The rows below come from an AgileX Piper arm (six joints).
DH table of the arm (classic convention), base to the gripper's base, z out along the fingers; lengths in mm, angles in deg. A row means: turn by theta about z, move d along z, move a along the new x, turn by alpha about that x. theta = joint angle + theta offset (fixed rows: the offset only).
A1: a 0; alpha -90; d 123; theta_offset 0
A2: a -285.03; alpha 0; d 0; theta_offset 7.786
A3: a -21.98; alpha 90; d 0; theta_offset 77.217
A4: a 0; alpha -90; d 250.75; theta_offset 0
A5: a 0; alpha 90; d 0; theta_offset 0
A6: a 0; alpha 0; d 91; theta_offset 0
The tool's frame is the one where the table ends.
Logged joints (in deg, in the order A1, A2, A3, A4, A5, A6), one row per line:
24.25, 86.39, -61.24, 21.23, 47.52, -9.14
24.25, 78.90, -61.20, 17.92, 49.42, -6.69
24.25, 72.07, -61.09, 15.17, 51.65, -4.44
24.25, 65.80, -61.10, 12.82, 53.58, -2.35
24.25, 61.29, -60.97, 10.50, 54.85, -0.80
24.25, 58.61, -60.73, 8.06, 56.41, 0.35
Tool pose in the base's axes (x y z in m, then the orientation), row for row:
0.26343, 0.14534, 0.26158, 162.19, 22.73, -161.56
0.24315, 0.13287, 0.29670, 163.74, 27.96, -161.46
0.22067, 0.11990, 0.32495, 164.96, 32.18, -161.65
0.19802, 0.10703, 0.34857, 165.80, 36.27, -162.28
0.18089, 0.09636, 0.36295, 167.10, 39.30, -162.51
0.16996, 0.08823, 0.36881, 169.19, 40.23, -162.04
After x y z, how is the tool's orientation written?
As angles about the fixed x, y, z axes (roll, pitch, yaw), in degrees.
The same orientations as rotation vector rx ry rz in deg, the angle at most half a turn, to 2 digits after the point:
-30.20, 155.03, 29.50
-29.96, 149.85, 27.66
-29.26, 145.71, 26.18
-28.05, 141.73, 25.05
-27.13, 138.82, 23.46
-26.74, 138.00, 21.16

